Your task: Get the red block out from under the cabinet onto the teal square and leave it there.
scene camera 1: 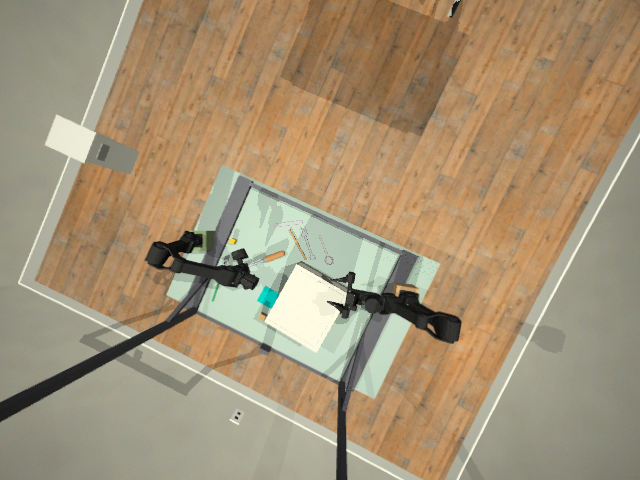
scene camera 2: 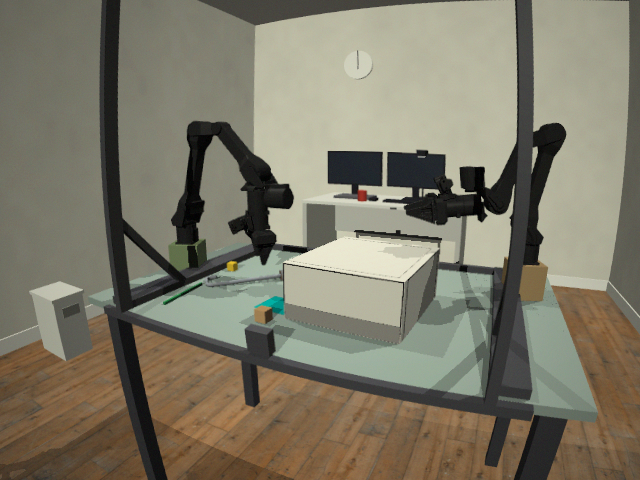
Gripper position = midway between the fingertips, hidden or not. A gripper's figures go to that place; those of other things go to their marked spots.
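The left gripper (scene camera 2: 260,260) is 116 cm from the lens; the right gripper (scene camera 2: 404,210), 106 cm from the lens.
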